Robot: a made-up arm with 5 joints.
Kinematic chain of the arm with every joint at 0, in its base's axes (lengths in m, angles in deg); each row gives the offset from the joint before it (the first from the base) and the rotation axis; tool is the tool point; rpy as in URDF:
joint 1: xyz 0 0 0.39 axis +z
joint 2: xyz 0 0 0 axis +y
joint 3: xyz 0.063 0 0.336 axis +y
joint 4: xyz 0.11 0 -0.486 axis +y
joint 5: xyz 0.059 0 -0.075 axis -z
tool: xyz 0 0 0 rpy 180 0 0
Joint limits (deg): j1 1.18..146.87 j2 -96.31..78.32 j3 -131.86..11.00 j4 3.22..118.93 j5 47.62..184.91
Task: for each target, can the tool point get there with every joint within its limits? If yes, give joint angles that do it. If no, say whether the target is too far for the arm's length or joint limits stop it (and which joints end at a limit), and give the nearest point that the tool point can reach.
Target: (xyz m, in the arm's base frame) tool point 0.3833 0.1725 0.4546
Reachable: yes | joints 24.23 -13.84 -41.71 107.99 169.29
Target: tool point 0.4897 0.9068 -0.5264
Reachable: no: too far | nearest point 0.3312 0.6132 -0.0795 | short by 0.558 m
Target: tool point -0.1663 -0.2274 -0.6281
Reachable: no: too far | nearest point -0.1351 0.0882 -0.1693 | short by 0.558 m
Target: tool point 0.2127 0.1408 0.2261
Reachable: yes | joints 33.50 -11.44 -9.95 71.52 164.61
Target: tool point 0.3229 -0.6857 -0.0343
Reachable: no: joint limits stop it (at a limit: joint 2) | nearest point 0.0899 -0.1909 0.1798 | short by 0.587 m
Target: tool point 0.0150 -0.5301 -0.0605
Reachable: no: joint limits stop it (at a limit: joint 2) | nearest point 0.0052 -0.1841 0.1208 | short by 0.391 m
